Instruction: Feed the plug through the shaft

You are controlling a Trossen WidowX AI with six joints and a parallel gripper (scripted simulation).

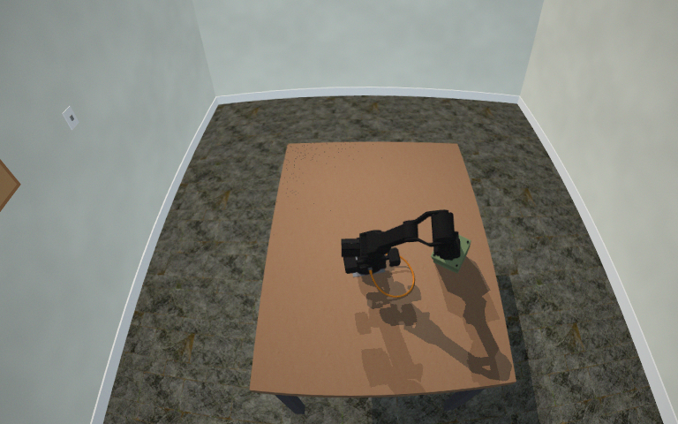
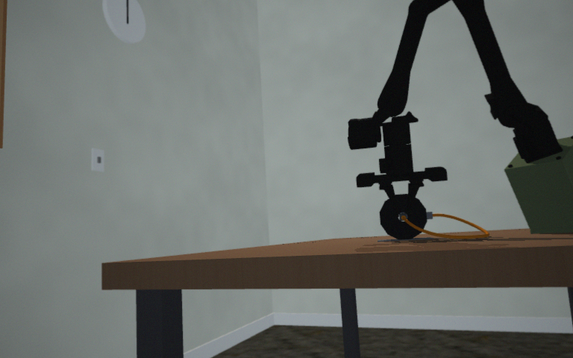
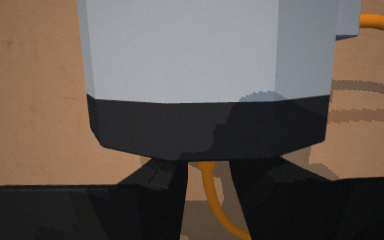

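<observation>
Right now the orange cable is 4 cm below my hand. The rest, counted from my hand: plug (4 cm below, 2 cm to the right, 1 cm ahead); then grey stub (8 cm to the right, 4 cm behind, 3 cm below).
</observation>
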